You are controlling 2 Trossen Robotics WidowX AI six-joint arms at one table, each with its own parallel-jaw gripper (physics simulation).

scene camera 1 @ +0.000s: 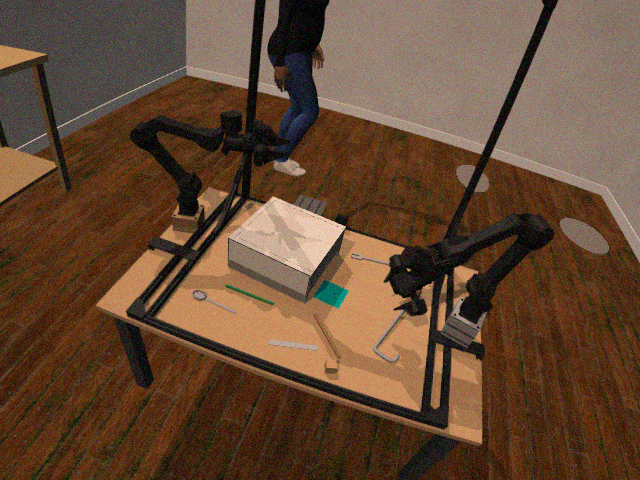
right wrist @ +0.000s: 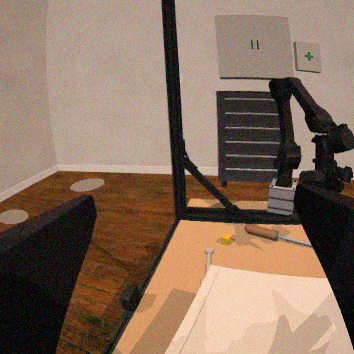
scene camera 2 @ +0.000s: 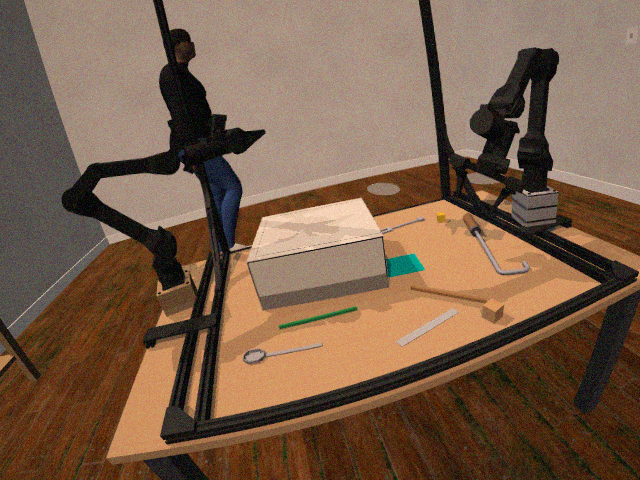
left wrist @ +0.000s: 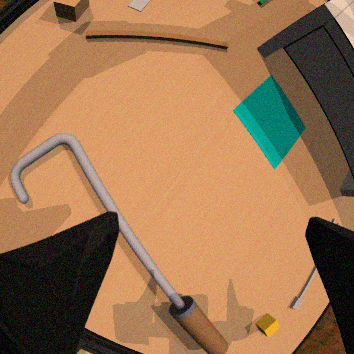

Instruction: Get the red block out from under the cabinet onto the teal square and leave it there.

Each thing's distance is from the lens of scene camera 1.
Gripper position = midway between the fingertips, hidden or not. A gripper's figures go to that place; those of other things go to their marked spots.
my left gripper [scene camera 1: 389, 295]: 120 cm
my right gripper [scene camera 1: 288, 148]: 130 cm
white box-shaped cabinet [scene camera 1: 285, 247]: 128 cm
